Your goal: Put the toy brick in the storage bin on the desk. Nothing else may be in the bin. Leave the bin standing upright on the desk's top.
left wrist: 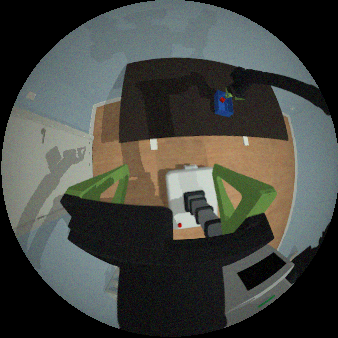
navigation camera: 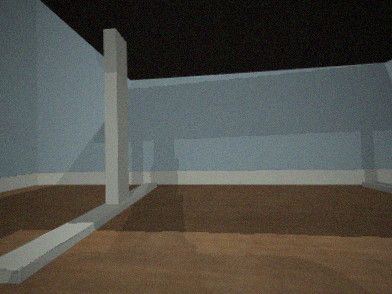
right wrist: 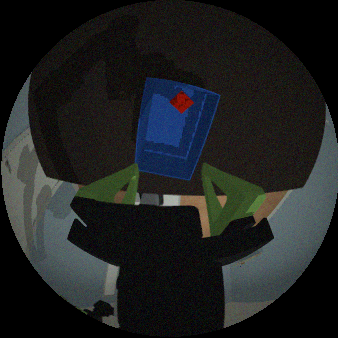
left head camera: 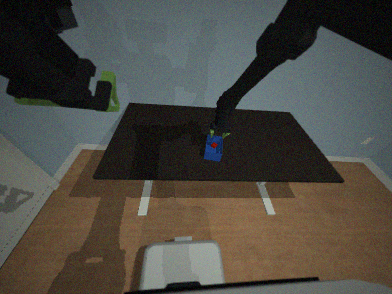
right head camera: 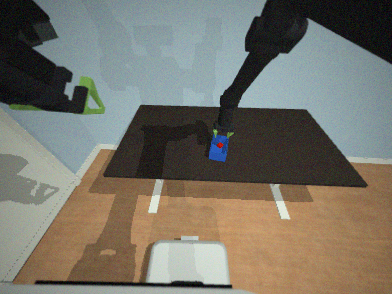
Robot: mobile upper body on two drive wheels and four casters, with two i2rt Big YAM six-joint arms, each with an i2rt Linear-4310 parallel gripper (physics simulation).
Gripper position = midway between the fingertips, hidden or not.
Note:
In view: the left gripper (left head camera: 94, 106), the right gripper (right wrist: 169, 167), a blue storage bin (right wrist: 168, 142) and a dark-topped desk (navigation camera: 137, 47).
The left gripper is seen too in the left wrist view (left wrist: 170, 168) and in the right head camera view (right head camera: 83, 109). The dark-topped desk shows as well in the left wrist view (left wrist: 173, 96), in the right wrist view (right wrist: 83, 120), in the left head camera view (left head camera: 151, 142) and in the right head camera view (right head camera: 272, 146). The navigation camera view does not show the blue storage bin: it is out of frame.

